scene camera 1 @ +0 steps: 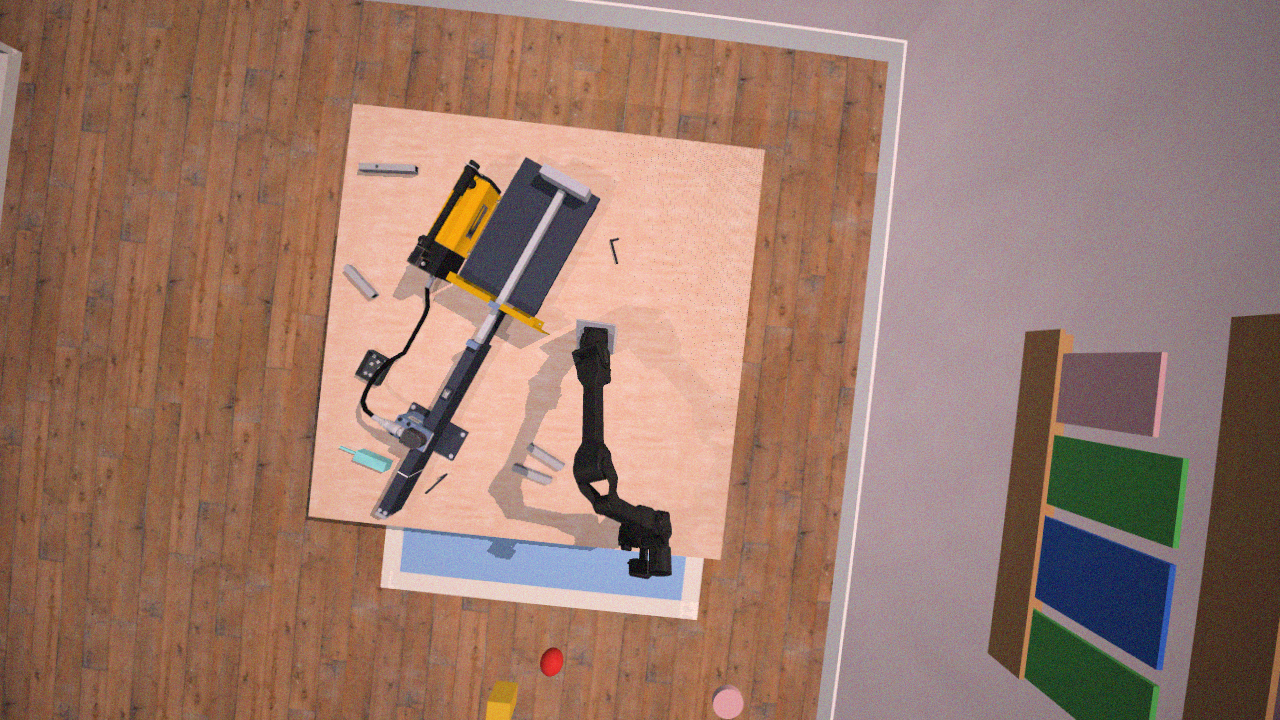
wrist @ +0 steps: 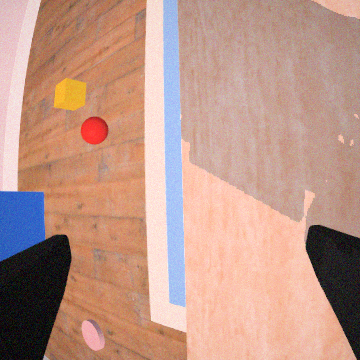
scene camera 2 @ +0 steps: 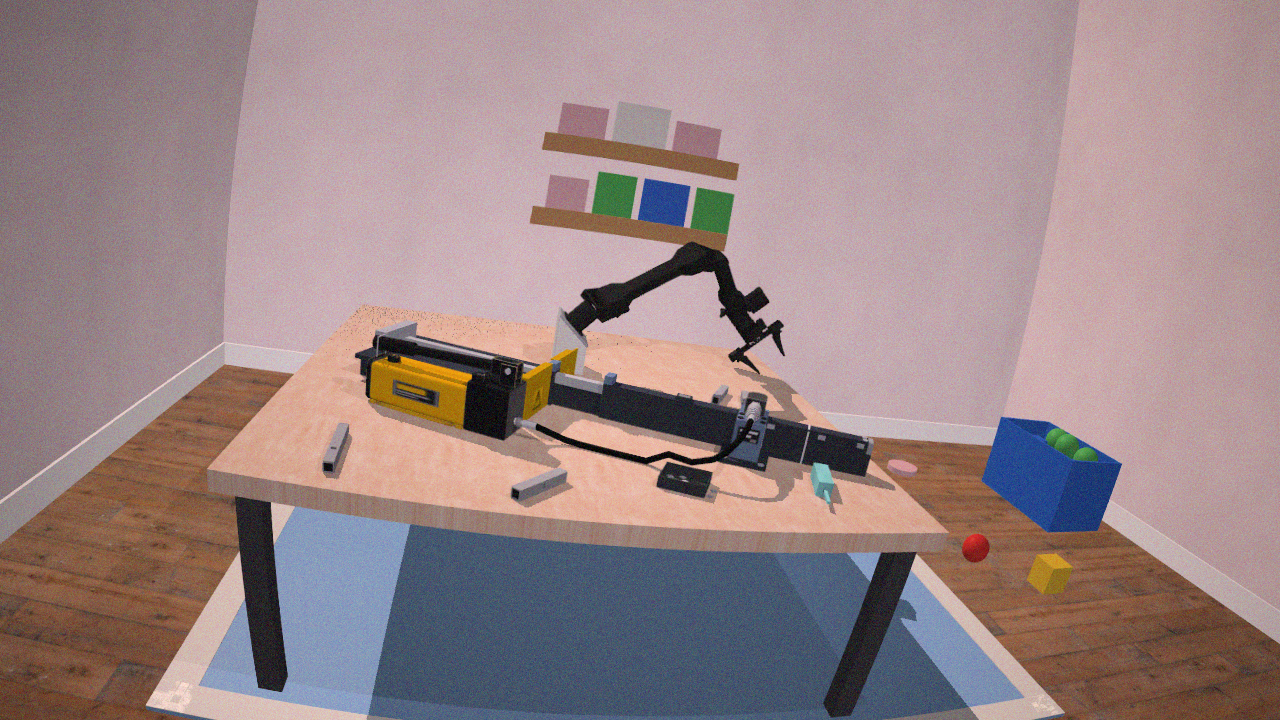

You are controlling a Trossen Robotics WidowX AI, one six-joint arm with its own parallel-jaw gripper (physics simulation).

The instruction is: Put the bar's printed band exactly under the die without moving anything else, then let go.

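Frame: origin at the arm's base, x right, y down, z ahead, level; metres.
Seen in the pictures: gripper, fingertip midpoint: [wrist: 191,244] [scene camera 2: 772,364]; arm's base, origin of the base link: [scene camera 1: 596,336] [scene camera 2: 572,324].
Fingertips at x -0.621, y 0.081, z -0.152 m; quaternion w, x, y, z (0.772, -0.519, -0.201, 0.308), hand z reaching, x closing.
Pixels of each thing's middle, then the offset from my fingertips to it. "spot": a spot on its surface instead. Level surfaces: height alone.
- long dark rail, surface spot: [scene camera 2: 662,408] spot: dx +0.462, dy -0.019, dz +0.570 m
- yellow unit, body centre: [scene camera 2: 440,382] [scene camera 1: 454,221] dx +0.921, dy -0.033, dz +0.601 m
- dark bed, its level: dy -0.017 m
- black cable, surface spot: [scene camera 2: 617,453] [scene camera 1: 410,336] spot: dx +0.574, dy +0.024, dz +0.734 m
- black box, surface spot: [scene camera 2: 684,480] [scene camera 1: 379,368] spot: dx +0.465, dy +0.029, dz +0.825 m
- teal tool, body centre: [scene camera 2: 823,485] [scene camera 1: 364,456] dx +0.192, dy +0.018, dz +0.840 m
- hex key, body centre: [scene camera 1: 617,250] dx +0.899, dy +0.030, dz +0.125 m
- table, its level: dy +0.033 m
Grey square bars lie on the table: one [scene camera 1: 387,168] [scene camera 2: 335,447] at the far left corner in the overhead view, one [scene camera 1: 359,281] [scene camera 2: 539,484] along the left edge, and two [scene camera 1: 546,456] [scene camera 1: 533,473] side by side left of the arm. No printed band can be made out. A bracketed head [scene camera 1: 411,433] [scene camera 2: 751,419] sits on the long dark rail [scene camera 1: 460,385] [scene camera 2: 662,408]; I cannot tell whether it is the die. My gripper [scene camera 1: 648,559] [scene camera 2: 769,361] [wrist: 191,244] is open and empty, raised over the table's front edge, apart from the bars.
A yellow unit [scene camera 1: 469,217] [scene camera 2: 418,394] stands beside the dark bed [scene camera 1: 510,241]. A black cable [scene camera 1: 413,335] [scene camera 2: 617,453] runs to the head. A black box [scene camera 1: 372,367] [scene camera 2: 684,480], a teal tool [scene camera 1: 370,459] [scene camera 2: 822,481] and a hex key [scene camera 1: 614,250] lie on the table [scene camera 1: 680,358].
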